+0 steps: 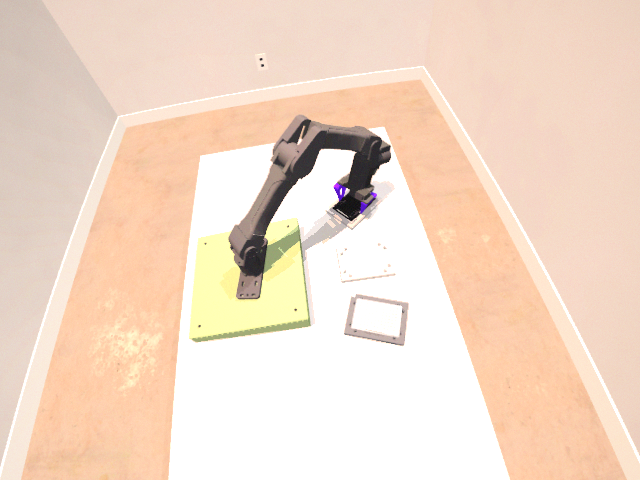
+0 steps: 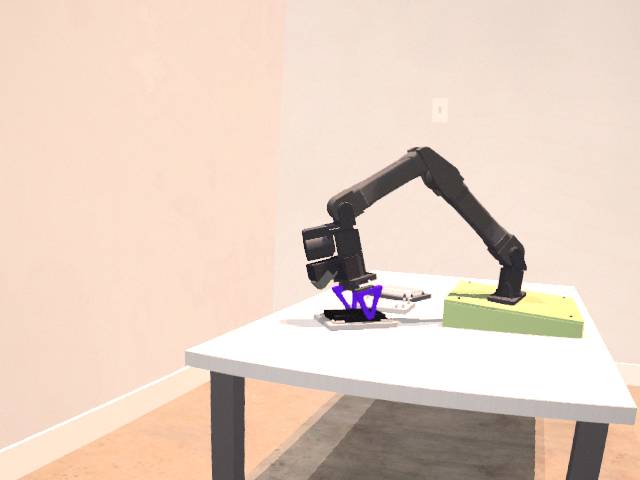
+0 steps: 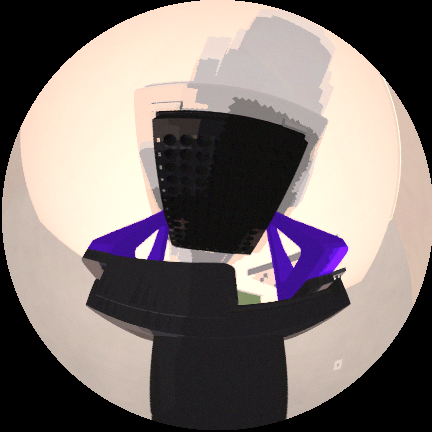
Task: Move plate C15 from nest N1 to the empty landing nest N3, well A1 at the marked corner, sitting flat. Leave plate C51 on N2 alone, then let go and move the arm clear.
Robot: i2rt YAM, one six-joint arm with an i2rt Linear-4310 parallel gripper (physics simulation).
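Observation:
The black well plate (image 1: 345, 207) (image 2: 338, 314) (image 3: 225, 165) lies in the pale nest (image 1: 353, 225) (image 2: 336, 326) at the far end of the row. My gripper (image 1: 352, 203) (image 2: 361, 312) (image 3: 217, 214) points down over it, its purple fingertips against the plate's two opposite sides, shut on it. The plate sits low, at nest height. The white nest (image 1: 367, 277) with small pegs, in the middle of the row, holds no plate. A white plate (image 1: 377, 316) (image 2: 398, 291) sits on the dark grey nest (image 1: 374, 338). Plate labels and corner marks are not readable.
The arm's base stands on a thick yellow-green block (image 1: 222, 310) (image 2: 511, 322) beside the row of nests. All stand on a white table (image 1: 320, 403) (image 2: 413, 369). The arm reaches over from the block to the far nest.

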